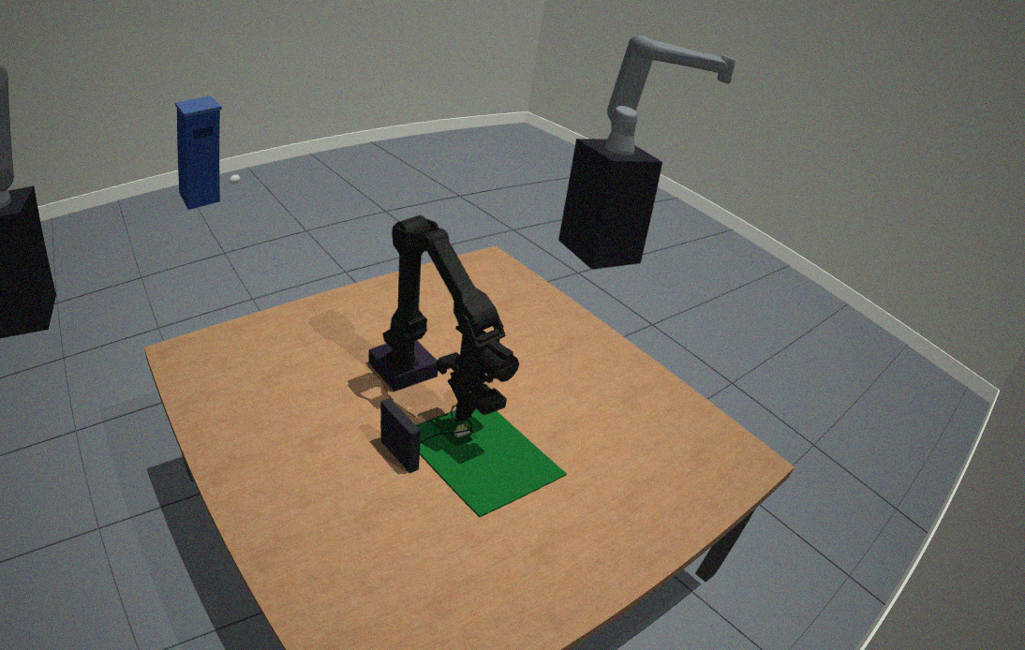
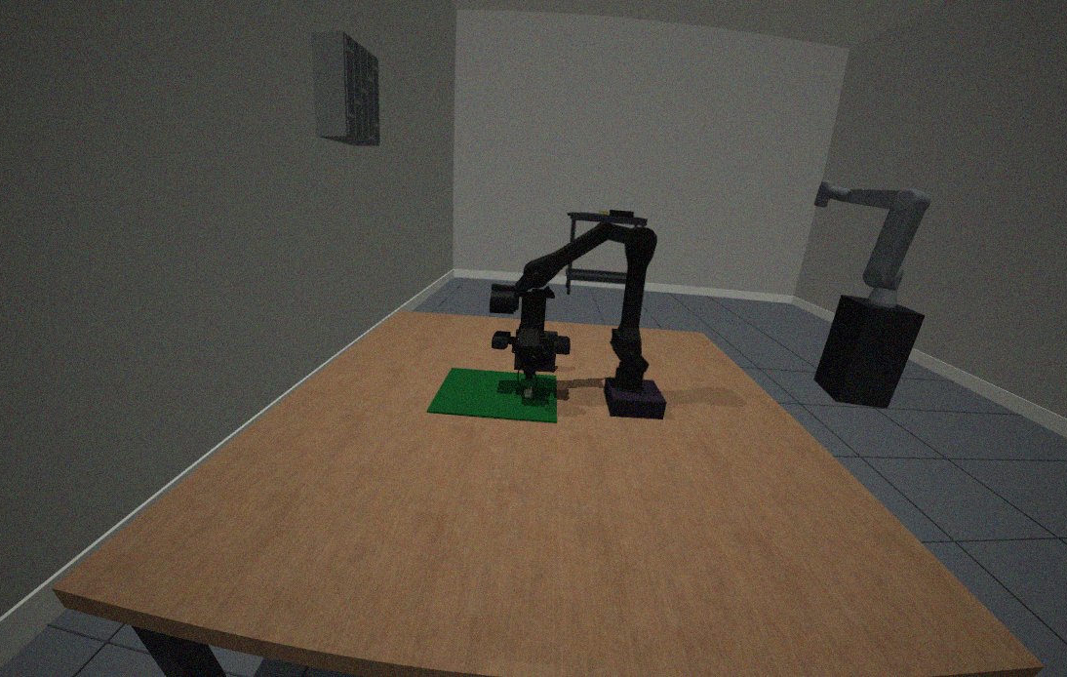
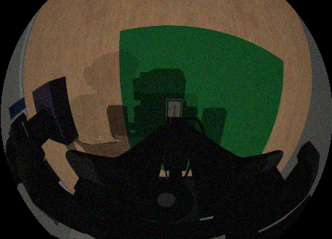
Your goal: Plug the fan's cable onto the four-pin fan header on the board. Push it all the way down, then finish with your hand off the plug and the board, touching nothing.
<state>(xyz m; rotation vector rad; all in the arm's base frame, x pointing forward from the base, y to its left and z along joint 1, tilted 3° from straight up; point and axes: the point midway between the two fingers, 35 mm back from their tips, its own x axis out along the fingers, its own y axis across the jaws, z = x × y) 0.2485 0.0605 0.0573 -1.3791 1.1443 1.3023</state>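
The white four-pin header is 10 mm to the right of my gripper tip and 60 mm below it. Also, from my gripper tip: green board (80 mm ahead, 10 mm to the left, 80 mm below); then black square fan (20 mm ahead, 170 mm to the right, 10 mm below); then dark plug (10 mm to the right, 10 mm above).
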